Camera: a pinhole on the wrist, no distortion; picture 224 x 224 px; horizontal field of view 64.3 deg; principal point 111.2 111.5 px. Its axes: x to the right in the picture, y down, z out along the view. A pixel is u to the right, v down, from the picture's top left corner.
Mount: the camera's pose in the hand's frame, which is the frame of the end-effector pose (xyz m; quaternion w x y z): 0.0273 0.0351 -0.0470 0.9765 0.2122 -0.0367 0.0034
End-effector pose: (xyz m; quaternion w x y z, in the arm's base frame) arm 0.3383 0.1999 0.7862 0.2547 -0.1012 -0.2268 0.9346
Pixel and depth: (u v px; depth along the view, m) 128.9 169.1 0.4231
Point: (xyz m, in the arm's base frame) 0.1935 0.0838 1.1389
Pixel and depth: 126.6 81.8 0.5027
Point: 0.2992 0.2706 1.2333
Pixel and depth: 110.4 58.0 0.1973
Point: 0.3371 0.2444 0.9272
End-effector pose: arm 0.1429 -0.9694 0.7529 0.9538 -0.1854 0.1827 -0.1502
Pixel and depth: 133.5 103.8 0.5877
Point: 0.3397 -1.0528 1.2462
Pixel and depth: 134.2 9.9 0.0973
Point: 0.1688 -1.0253 0.7823
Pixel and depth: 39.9 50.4 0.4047
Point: 0.0463 -1.0662 1.1217
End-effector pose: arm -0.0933 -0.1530 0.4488 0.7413 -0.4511 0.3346 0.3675
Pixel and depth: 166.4 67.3 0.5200
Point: 0.3013 0.1383 0.5891
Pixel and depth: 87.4 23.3 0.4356
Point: 0.2089 -0.0440 0.7339
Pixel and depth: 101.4 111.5 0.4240
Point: 0.0679 0.1027 0.6535
